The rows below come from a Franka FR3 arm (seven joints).
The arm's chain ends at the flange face. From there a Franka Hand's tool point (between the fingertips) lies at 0.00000 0.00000 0.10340 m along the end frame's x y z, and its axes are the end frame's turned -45 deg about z.
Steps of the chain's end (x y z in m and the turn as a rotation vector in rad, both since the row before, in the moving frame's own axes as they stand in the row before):
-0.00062, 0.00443, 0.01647, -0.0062, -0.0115, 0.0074
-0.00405, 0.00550, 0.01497, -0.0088, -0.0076, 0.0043
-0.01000, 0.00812, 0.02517, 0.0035, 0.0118, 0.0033
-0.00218, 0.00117, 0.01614, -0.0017, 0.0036, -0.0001
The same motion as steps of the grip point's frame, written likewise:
-0.00486, 0.00230, 0.01646, 0.0037, -0.0125, 0.0074
-0.00795, 0.00111, 0.01496, -0.0008, -0.0116, 0.0043
-0.01170, -0.00072, 0.02516, -0.0059, 0.0108, 0.0033
-0.00223, -0.00033, 0.01614, -0.0037, 0.0013, -0.0001

